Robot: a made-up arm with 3 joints. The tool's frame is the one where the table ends.
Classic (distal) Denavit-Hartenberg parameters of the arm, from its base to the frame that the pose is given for. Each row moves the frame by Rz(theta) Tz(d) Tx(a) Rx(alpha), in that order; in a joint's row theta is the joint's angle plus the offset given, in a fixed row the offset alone. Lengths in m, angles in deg.
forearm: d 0.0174; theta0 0; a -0.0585; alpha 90
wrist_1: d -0.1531; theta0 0; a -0.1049; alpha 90
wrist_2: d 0; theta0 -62.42; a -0.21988; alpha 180
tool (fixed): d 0.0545; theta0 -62.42; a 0; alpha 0
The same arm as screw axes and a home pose.
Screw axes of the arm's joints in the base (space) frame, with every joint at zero. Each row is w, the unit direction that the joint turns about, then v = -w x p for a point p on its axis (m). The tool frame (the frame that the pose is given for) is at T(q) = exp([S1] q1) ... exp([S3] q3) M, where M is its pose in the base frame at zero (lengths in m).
S1: w 0 0 1 v 0.0000 0.0000 0.0000
S2: w 0 -1 0 v 0.0174 0.0000 0.0585
S3: w 0 0 -1 v -0.1531 -0.1634 0.0000
M =
1 0 0 -0.2652
0 1 0 -0.0418
0 0 1 0.0719
0 0 0 1

